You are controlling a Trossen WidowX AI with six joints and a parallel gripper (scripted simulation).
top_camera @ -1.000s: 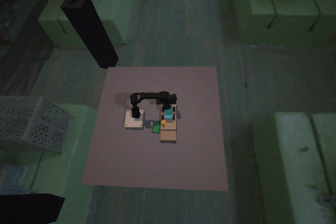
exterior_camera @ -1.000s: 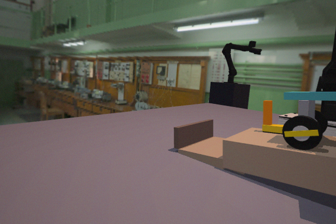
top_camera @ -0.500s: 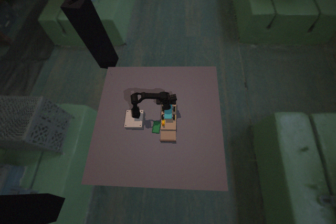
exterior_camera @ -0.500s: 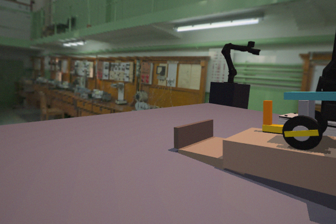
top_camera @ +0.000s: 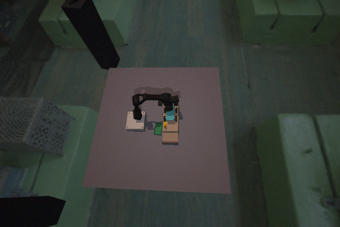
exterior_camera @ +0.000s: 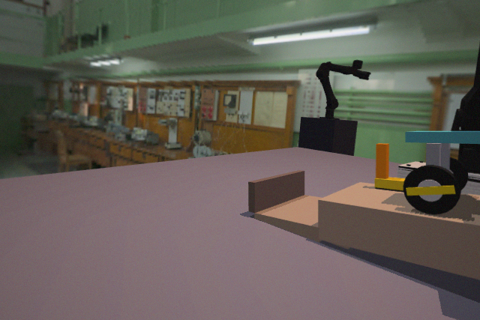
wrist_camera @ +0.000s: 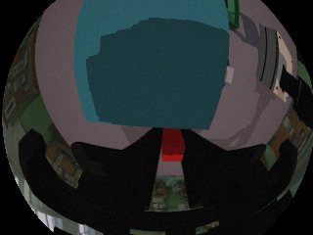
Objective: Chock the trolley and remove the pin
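Right now the yellow chock is 20 cm to the right of my gripper tip and 5 cm below it. From my gripper tip the other things lie so: trolley: 4 cm ahead, 9 cm to the right, 2 cm below; red-headed stop pin: right at my gripper tip; tan ramp: 4 cm ahead, 10 cm to the right, 8 cm below.
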